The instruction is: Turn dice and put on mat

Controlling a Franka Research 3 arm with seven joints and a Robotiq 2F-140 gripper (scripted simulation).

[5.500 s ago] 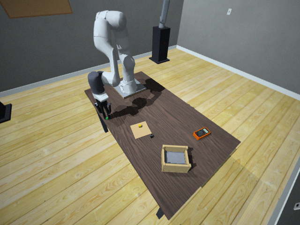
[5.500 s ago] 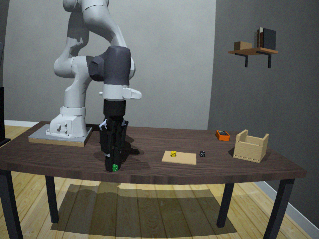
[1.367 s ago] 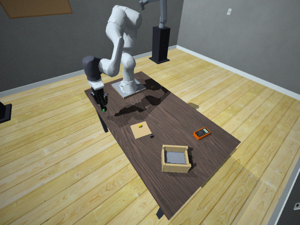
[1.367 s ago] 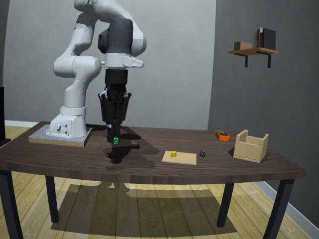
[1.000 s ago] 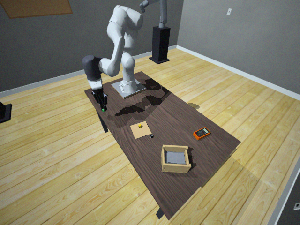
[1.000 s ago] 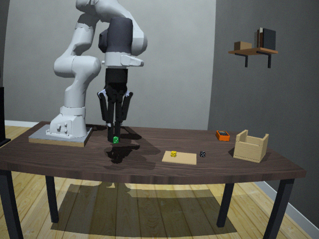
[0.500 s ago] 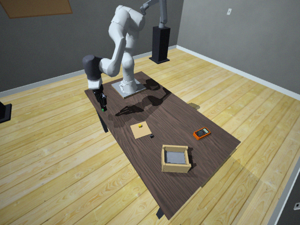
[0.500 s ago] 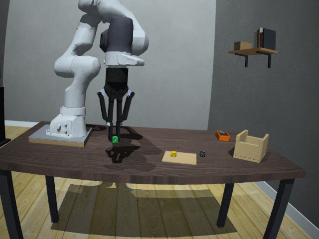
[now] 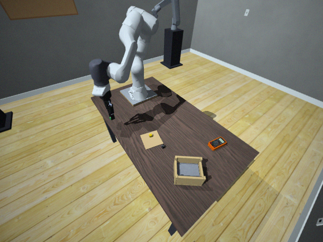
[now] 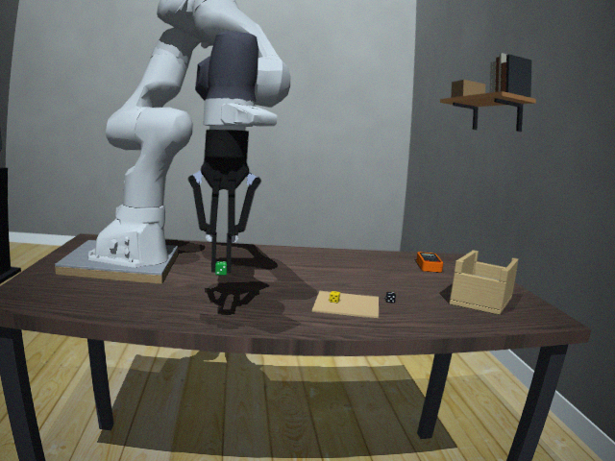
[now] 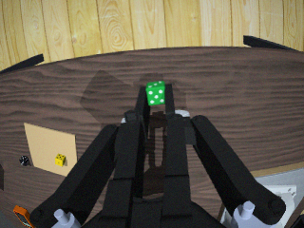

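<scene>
Now: the green die 1 cm to the right of my hand and 3 cm below it. Also, from my hand: yellow die 24 cm ahead, 19 cm to the left, 13 cm below; black die 37 cm ahead, 22 cm to the left, 14 cm below; tan mat 26 cm ahead, 18 cm to the left, 14 cm below.
</scene>
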